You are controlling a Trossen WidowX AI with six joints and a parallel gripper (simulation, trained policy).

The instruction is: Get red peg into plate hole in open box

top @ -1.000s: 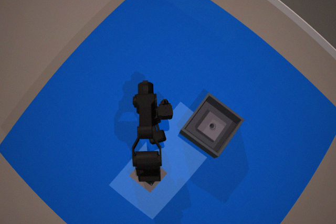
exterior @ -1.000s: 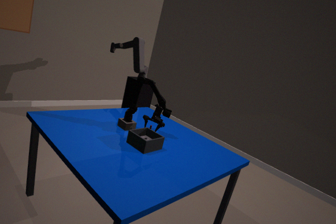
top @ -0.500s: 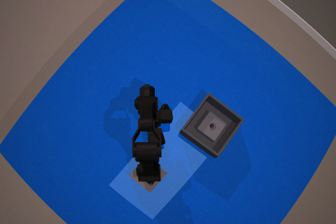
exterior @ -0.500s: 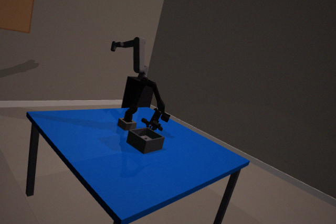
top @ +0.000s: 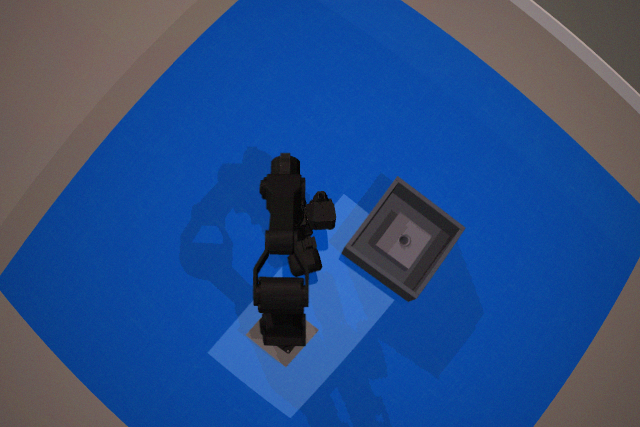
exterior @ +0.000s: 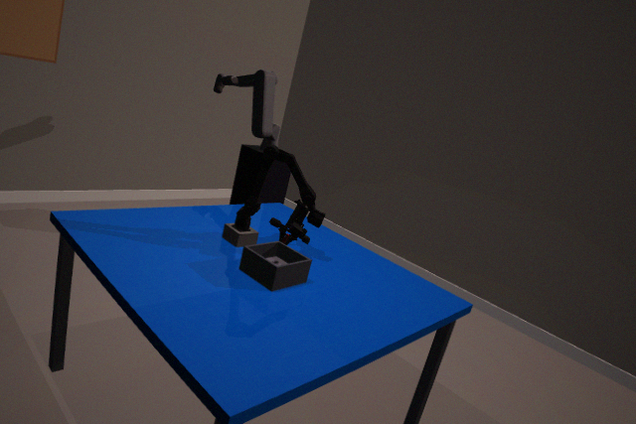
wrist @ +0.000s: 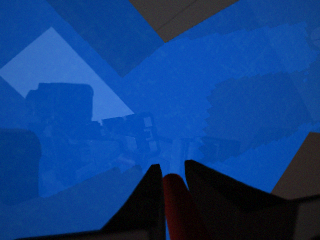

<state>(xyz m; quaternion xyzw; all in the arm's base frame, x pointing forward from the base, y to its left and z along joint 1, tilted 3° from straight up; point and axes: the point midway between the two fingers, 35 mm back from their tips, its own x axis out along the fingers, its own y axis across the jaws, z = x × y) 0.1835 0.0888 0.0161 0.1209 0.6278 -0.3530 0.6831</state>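
The plate lies 16 cm to the right of my gripper tip, 13 cm ahead of it and 1 cm above it. From my gripper tip the other things lie so: box (16 cm to the right, 13 cm ahead, 1 cm below); then red peg (3 cm above, 1 cm to the left).
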